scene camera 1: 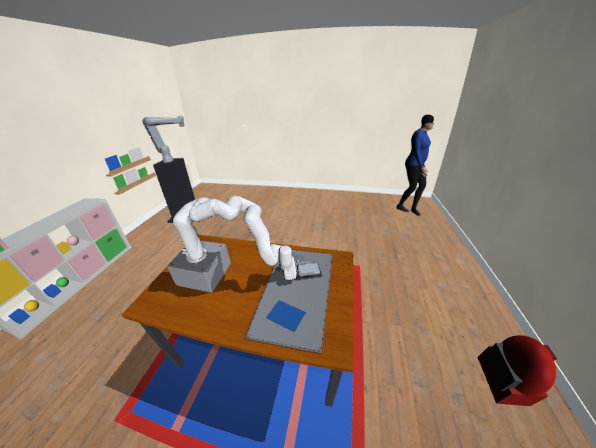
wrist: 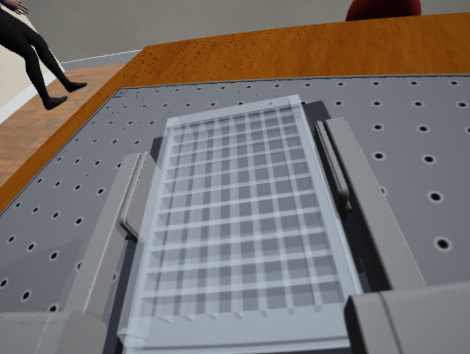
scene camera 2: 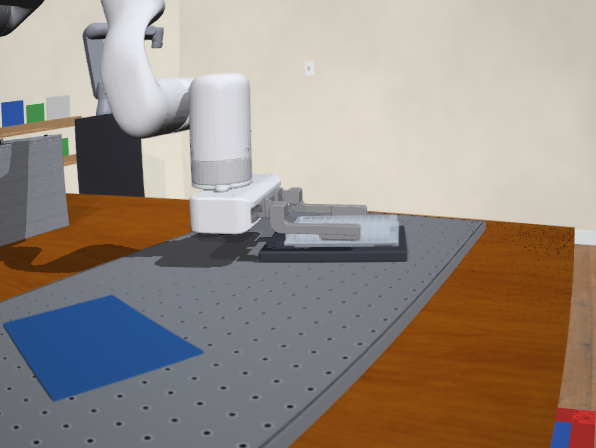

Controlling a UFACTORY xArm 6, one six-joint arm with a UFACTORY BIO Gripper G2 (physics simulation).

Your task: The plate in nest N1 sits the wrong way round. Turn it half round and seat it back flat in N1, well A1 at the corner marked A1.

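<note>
A clear, gridded well plate [scene camera 1: 311,269] [scene camera 2: 381,229] [wrist: 240,225] lies level between the fingers, over the black nest [scene camera 2: 335,256] [wrist: 318,111]. In scene camera 2 its lower edge is close to the nest's rim; I cannot tell whether it is fully seated. My gripper [scene camera 1: 306,270] [scene camera 2: 354,220] [wrist: 236,142] is shut on the plate, with one finger along each long side. The fingers reach in horizontally from the robot's side. The fingers and plate hide much of the nest. The A1 corner mark and the plate's well letters cannot be read.
A grey perforated board [scene camera 1: 317,310] [scene camera 2: 280,310] bears the nest and, nearer in scene camera 2, a flat blue square [scene camera 1: 286,315] [scene camera 2: 102,345]. The arm's grey base block [scene camera 1: 192,275] stands on the wooden table [scene camera 1: 155,305]. A person [scene camera 1: 420,150] is beyond the table.
</note>
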